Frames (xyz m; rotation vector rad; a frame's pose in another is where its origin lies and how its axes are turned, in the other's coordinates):
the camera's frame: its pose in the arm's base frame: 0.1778 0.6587 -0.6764 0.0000 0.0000 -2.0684
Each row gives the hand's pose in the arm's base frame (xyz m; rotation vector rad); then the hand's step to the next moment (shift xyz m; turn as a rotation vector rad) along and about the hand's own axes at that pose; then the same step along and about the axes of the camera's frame.
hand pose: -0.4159 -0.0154 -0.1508 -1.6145 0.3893 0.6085
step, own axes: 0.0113 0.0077 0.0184 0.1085 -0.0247 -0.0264
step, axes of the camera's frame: -0.0167 -0.0072 -0.0139 -0.0397 0.0983 -0.0429
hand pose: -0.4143 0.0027 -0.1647 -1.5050 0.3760 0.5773
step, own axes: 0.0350 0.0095 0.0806 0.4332 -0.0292 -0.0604
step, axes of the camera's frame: -0.0803 -0.0282 -0.0239 -0.1744 0.3327 -0.2259
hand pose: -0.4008 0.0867 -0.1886 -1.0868 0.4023 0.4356
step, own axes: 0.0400 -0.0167 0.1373 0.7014 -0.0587 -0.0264
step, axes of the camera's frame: -0.1353 -0.0096 0.0483 -0.3416 0.5214 -0.3279
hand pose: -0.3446 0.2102 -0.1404 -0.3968 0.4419 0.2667
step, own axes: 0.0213 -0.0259 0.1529 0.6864 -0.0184 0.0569
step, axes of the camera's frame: -0.0794 0.0505 0.1251 -0.4038 0.4916 -0.2644
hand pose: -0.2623 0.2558 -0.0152 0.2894 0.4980 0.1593
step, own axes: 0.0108 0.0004 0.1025 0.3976 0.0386 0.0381
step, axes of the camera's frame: -0.0098 0.0626 0.0813 -0.2732 0.2618 -0.1336
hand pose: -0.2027 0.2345 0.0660 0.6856 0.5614 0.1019
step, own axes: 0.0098 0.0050 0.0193 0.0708 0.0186 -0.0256
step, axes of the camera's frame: -0.0050 0.0187 0.0109 -0.0653 0.0195 -0.0369
